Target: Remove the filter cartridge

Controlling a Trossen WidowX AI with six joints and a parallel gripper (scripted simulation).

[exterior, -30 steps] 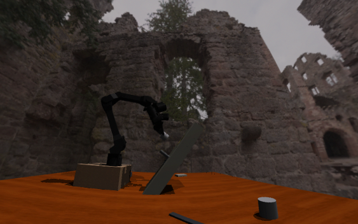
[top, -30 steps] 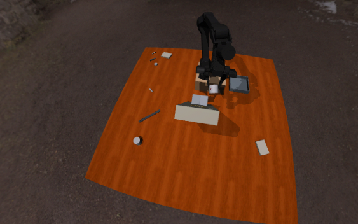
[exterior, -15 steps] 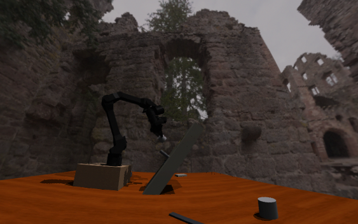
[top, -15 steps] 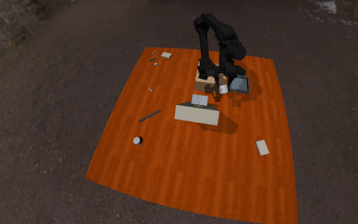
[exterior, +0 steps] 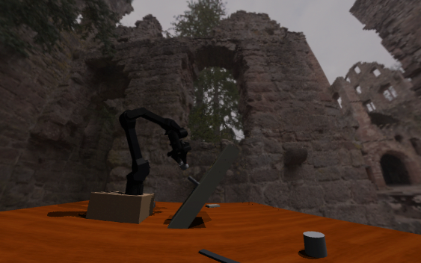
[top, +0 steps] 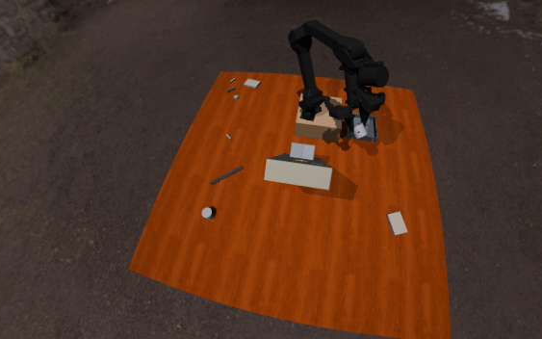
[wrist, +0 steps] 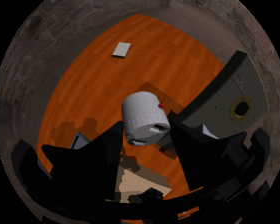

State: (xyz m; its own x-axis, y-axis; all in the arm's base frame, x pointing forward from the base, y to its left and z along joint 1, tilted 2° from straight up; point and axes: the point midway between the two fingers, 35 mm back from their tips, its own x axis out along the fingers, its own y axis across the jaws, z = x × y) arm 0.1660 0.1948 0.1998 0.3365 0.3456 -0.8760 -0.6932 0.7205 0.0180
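My gripper tip is now 270 mm past the tray, 60 mm to the right of it and 260 mm above it. From my gripper tip the other things lie so: round filter cartridge right at my gripper tip; grey service panel 140 mm ahead, 160 mm to the right, 100 mm below.
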